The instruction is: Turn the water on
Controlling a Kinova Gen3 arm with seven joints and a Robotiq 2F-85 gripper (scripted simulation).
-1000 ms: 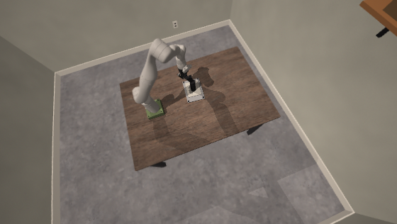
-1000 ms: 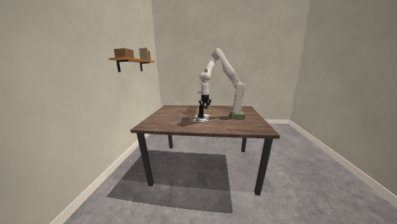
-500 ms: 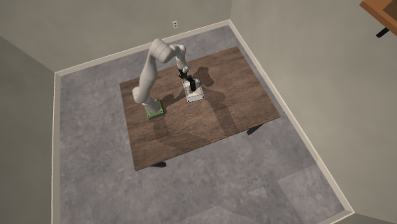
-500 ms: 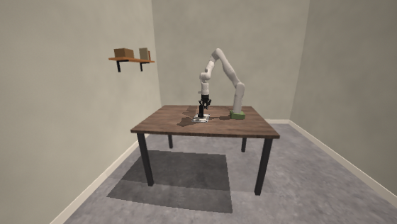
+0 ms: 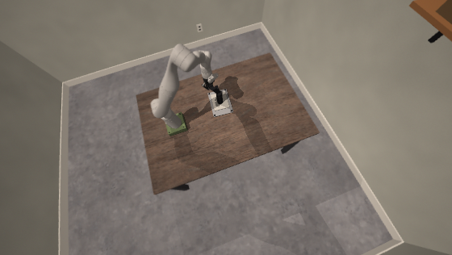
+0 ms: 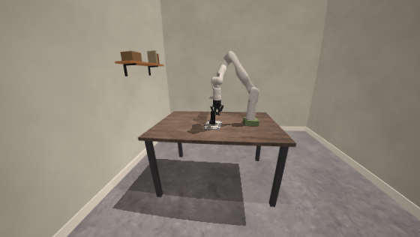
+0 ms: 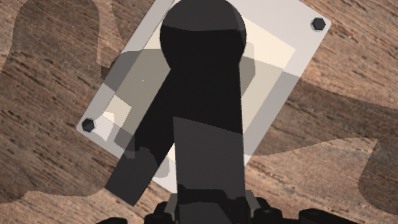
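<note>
The black lever lies 2 cm ahead of my hand, 3 cm to the right of it and 1 cm above it. The rest, counted from my hand: tap: 4 cm ahead, 5 cm to the right, 5 cm below.
</note>
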